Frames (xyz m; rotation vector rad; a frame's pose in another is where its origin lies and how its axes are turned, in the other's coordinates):
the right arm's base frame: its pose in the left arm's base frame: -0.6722 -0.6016 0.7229 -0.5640 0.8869 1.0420
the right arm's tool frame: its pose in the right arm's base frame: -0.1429 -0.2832 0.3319 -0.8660 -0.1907 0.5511
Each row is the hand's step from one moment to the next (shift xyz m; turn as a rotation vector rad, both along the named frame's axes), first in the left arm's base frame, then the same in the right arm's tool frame.
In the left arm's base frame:
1: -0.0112 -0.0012 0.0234 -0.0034 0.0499 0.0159
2: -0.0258 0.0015 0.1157 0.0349 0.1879 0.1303
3: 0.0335 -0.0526 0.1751 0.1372 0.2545 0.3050
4: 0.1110 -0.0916 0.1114 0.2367 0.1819 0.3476
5: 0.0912 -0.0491 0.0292 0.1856 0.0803 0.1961
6: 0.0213 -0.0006 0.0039 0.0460 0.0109 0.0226
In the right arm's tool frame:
1: -0.0145 0.0078 0.0201 0.0189 -0.0263 0.0413
2: -0.0766 0.0099 0.0899 0.0039 -0.1451 0.1801
3: -0.1714 -0.0146 0.0703 -0.1183 -0.2827 0.2876
4: -0.1719 -0.0511 -0.0309 -0.2243 -0.3285 0.2273
5: -0.0796 -0.0508 -0.0516 -0.1563 -0.2160 0.0910
6: -0.0100 -0.0176 -0.0077 -0.0248 -0.0462 0.0000

